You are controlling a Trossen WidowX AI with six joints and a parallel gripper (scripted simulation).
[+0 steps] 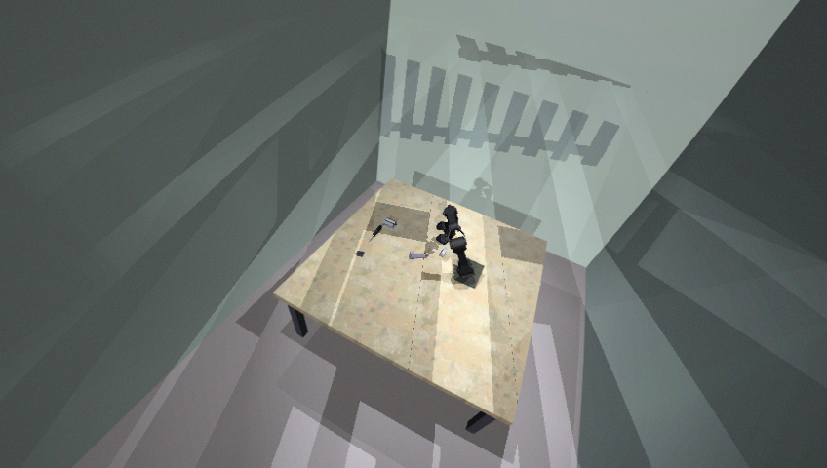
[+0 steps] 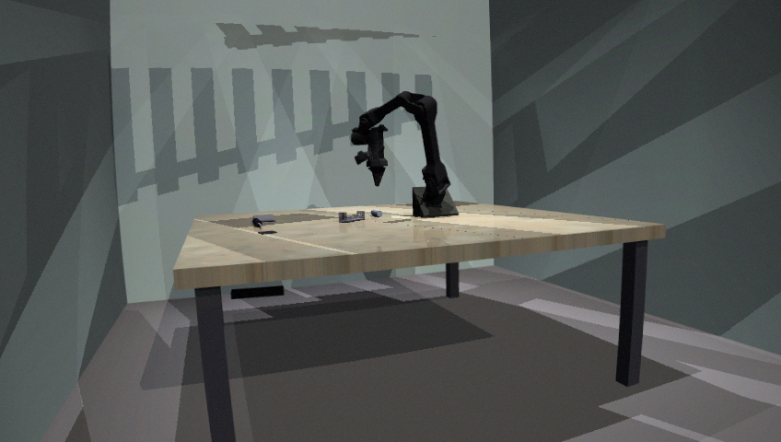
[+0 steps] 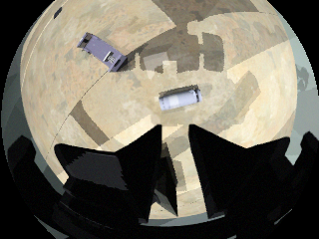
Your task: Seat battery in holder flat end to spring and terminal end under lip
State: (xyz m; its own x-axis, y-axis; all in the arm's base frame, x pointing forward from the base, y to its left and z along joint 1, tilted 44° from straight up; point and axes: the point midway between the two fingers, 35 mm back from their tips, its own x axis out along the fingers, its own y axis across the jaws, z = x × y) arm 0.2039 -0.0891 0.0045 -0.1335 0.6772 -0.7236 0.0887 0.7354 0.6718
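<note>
My gripper tip is 100 mm above the battery and 20 mm to the left of it. From my gripper tip the other things lie so: small black block (390 mm ahead, 330 mm to the left, 110 mm below); dark pen-like object (430 mm ahead, 150 mm to the left, 100 mm below).
</note>
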